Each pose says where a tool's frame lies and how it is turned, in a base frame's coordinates. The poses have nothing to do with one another.
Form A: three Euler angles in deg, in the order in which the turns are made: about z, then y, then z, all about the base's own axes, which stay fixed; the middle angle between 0 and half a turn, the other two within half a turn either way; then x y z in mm.
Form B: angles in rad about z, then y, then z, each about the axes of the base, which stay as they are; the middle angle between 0 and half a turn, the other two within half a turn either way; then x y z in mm. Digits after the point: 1 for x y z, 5 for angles.
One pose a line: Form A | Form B
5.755 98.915 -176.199 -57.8 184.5 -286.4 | 0.10044 1.72639 -3.07525 -57.8 184.5 -286.4
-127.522 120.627 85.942 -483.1 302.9 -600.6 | -2.22568 2.10534 1.49997 -483.1 302.9 -600.6
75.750 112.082 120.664 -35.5 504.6 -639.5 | 1.32209 1.95620 2.10598 -35.5 504.6 -639.5
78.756 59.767 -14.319 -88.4 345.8 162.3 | 1.37455 1.04313 -0.24991 -88.4 345.8 162.3
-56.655 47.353 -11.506 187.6 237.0 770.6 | -0.98882 0.82647 -0.20082 187.6 237.0 770.6
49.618 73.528 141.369 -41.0 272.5 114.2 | 0.86600 1.28331 2.46735 -41.0 272.5 114.2
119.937 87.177 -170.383 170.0 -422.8 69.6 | 2.09330 1.52153 -2.97374 170.0 -422.8 69.6
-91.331 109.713 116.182 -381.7 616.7 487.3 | -1.59403 1.91485 2.02776 -381.7 616.7 487.3
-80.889 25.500 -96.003 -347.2 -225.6 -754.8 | -1.41178 0.44506 -1.67557 -347.2 -225.6 -754.8
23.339 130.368 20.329 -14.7 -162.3 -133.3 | 0.40734 2.27535 0.35481 -14.7 -162.3 -133.3
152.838 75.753 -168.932 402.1 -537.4 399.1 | 2.66753 1.32214 -2.94842 402.1 -537.4 399.1
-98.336 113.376 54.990 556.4 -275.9 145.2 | -1.71629 1.97878 0.95976 556.4 -275.9 145.2
